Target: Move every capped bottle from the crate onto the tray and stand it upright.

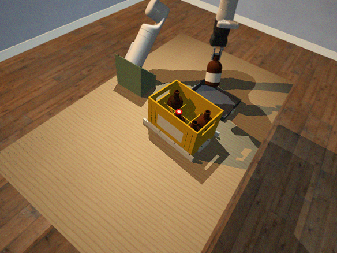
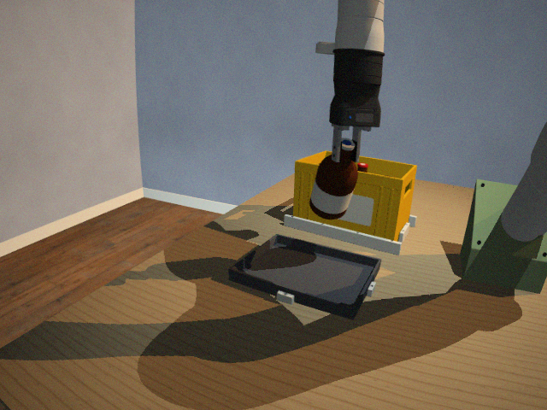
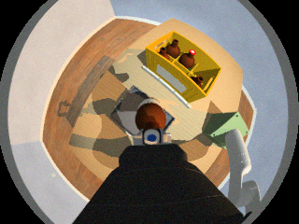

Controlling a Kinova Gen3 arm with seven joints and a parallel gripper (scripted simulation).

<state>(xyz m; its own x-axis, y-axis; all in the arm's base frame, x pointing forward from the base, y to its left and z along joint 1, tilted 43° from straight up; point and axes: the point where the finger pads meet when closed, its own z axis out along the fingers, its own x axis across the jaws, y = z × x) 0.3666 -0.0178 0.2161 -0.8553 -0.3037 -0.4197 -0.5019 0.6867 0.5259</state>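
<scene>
The white-label bottle lies 5 cm below my hand, 3 cm to the right of it and 2 cm ahead of it. Also, from my hand: yellow crate 30 cm to the right, 17 cm below, 1 cm behind; then dark tray 24 cm below, 5 cm ahead, 1 cm to the right.
</scene>
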